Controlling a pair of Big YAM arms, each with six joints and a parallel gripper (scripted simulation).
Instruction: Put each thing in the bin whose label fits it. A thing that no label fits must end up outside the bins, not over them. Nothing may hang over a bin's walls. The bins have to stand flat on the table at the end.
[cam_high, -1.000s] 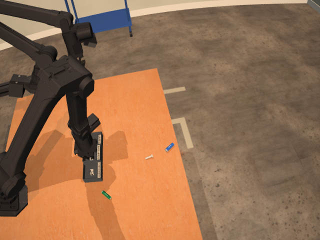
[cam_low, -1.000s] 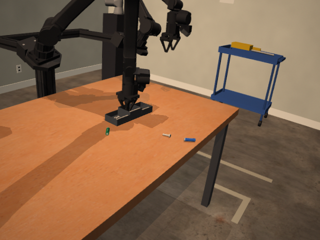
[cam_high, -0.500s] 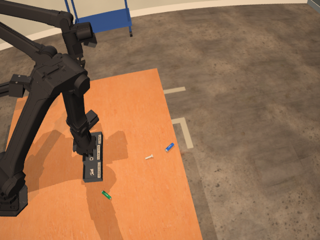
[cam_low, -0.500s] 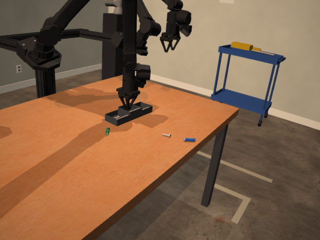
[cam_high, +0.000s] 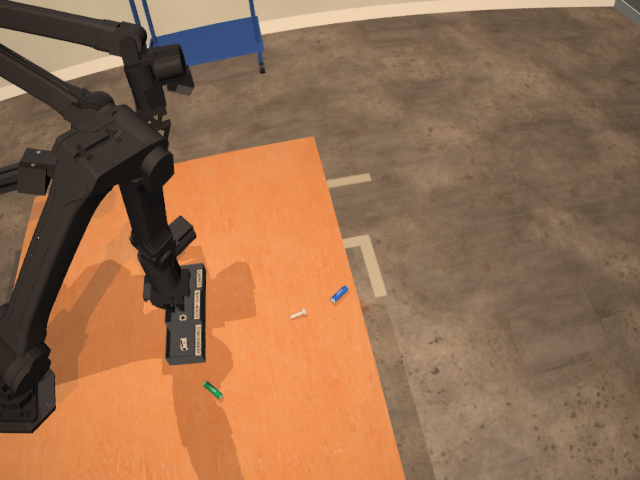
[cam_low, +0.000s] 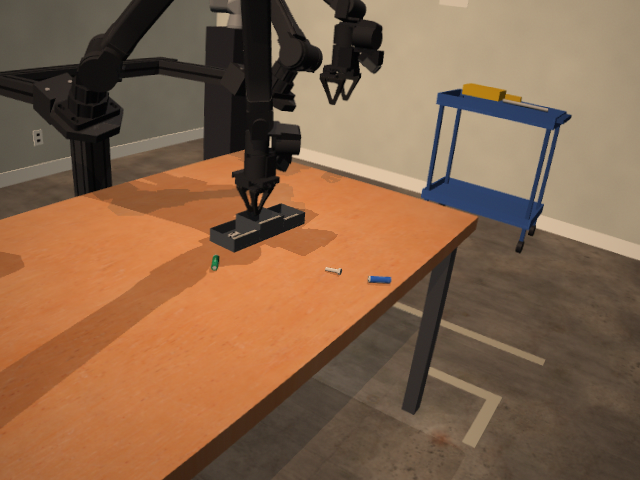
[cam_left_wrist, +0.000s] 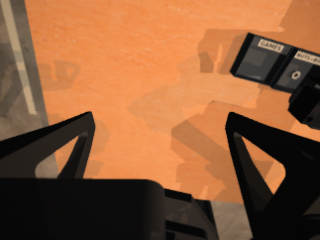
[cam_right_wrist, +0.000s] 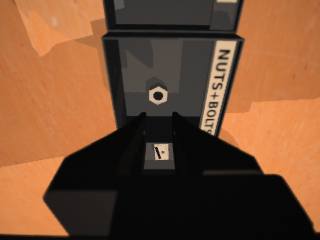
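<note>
Right now my right hand is 5 cm above the nut. Also, from my right hand: pencil sharpener 7 cm to the right, 4 cm below, 1 cm ahead; bolt 27 cm ahead, 5 cm below; green battery 18 cm to the right, 8 cm ahead, 5 cm below.
</note>
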